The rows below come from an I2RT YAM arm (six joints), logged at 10 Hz.
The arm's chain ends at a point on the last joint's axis. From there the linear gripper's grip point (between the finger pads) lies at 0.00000 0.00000 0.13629 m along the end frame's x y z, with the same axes.
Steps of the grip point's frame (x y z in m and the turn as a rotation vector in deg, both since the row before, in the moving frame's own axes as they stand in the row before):
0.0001, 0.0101, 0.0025, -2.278, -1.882, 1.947
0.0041, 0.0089, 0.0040, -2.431, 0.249, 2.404
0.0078, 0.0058, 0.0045, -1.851, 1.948, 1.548
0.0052, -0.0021, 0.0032, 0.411, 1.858, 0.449
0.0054, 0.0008, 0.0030, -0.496, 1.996, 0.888
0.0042, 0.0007, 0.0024, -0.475, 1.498, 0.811
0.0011, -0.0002, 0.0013, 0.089, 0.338, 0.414
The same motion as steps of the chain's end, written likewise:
0.0047, 0.0048, 0.0027, -2.278, -1.882, 1.947
0.0036, 0.0031, 0.0041, -2.431, 0.249, 2.404
0.0032, 0.0013, 0.0046, -1.851, 1.948, 1.548
0.0008, -0.0011, 0.0033, 0.411, 1.858, 0.449
0.0007, -0.0004, 0.0031, -0.496, 1.996, 0.888
0.0006, -0.0005, 0.0025, -0.475, 1.498, 0.811
0.0003, 0.0000, 0.0013, 0.089, 0.338, 0.414

